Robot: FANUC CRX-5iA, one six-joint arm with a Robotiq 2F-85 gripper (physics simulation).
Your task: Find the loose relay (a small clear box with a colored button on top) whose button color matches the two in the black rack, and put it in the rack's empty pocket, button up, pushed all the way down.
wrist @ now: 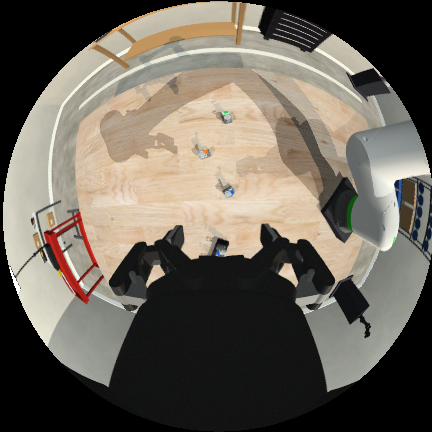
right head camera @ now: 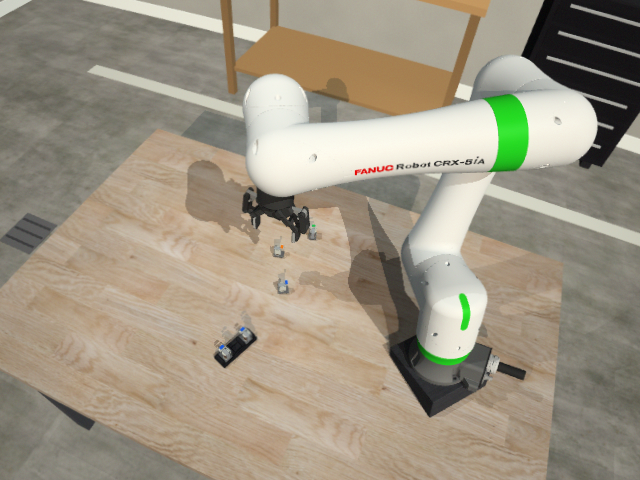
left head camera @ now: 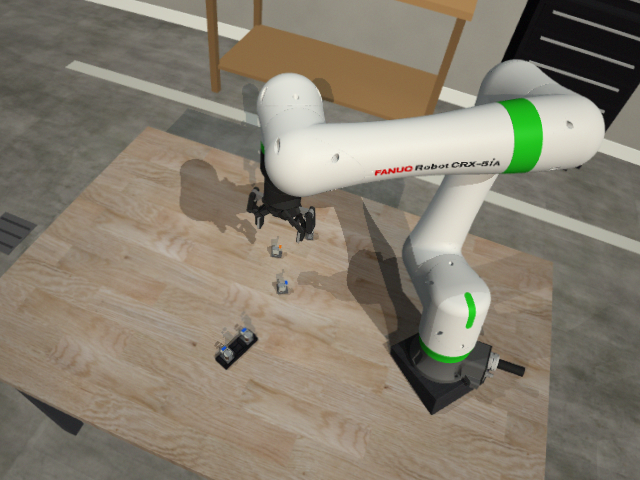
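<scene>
The black rack (left head camera: 236, 350) (right head camera: 236, 349) (wrist: 224, 243) lies on the table and holds two blue-button relays, one at each end, with an empty middle pocket. A loose blue-button relay (left head camera: 282, 287) (right head camera: 282, 286) (wrist: 228, 192) stands upright behind the rack. An orange-button relay (left head camera: 276, 251) (right head camera: 278, 251) (wrist: 203, 153) stands beyond it. A green-button relay (right head camera: 312, 233) (wrist: 227, 117) stands farthest back; in the left head view the fingers mostly hide it. My gripper (left head camera: 279, 230) (right head camera: 275, 230) (wrist: 221, 232) is open and empty, above the table, apart from the relays.
The arm's base (left head camera: 439, 372) (right head camera: 439, 374) stands at the right of the wooden table (left head camera: 155, 413) (right head camera: 155, 413) (wrist: 150, 200). A wooden shelf unit (left head camera: 330, 67) (right head camera: 341, 67) stands on the floor behind the table. A red frame (wrist: 65, 264) shows at the left of the wrist view.
</scene>
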